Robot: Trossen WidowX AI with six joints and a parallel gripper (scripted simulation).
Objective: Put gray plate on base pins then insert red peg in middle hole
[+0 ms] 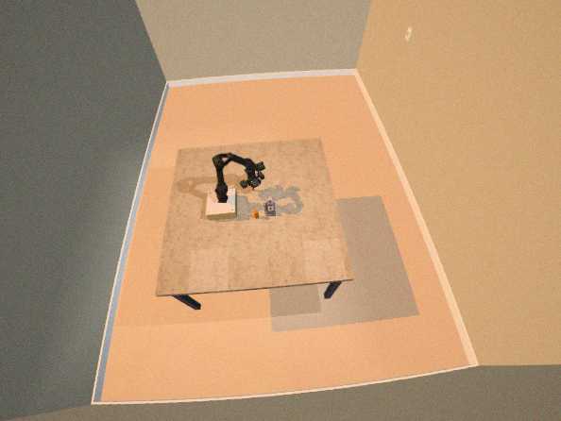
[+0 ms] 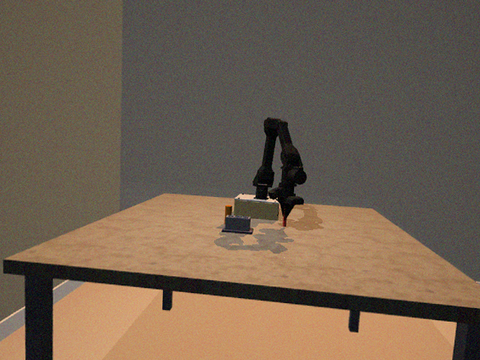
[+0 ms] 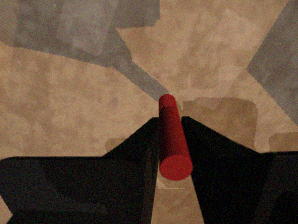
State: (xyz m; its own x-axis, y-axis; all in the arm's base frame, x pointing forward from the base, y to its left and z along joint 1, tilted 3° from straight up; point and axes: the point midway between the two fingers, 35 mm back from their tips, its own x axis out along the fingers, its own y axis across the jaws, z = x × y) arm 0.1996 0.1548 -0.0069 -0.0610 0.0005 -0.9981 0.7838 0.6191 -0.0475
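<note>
My gripper tip is 160 mm to the left of the gray plate and 150 mm short of it. From my gripper tip the other things lie so: red peg right at my gripper tip; then base 160 mm to the right, 150 mm ahead, 40 mm below; then short orange cylinder 240 mm to the right, 60 mm ahead, 10 mm below.
</note>
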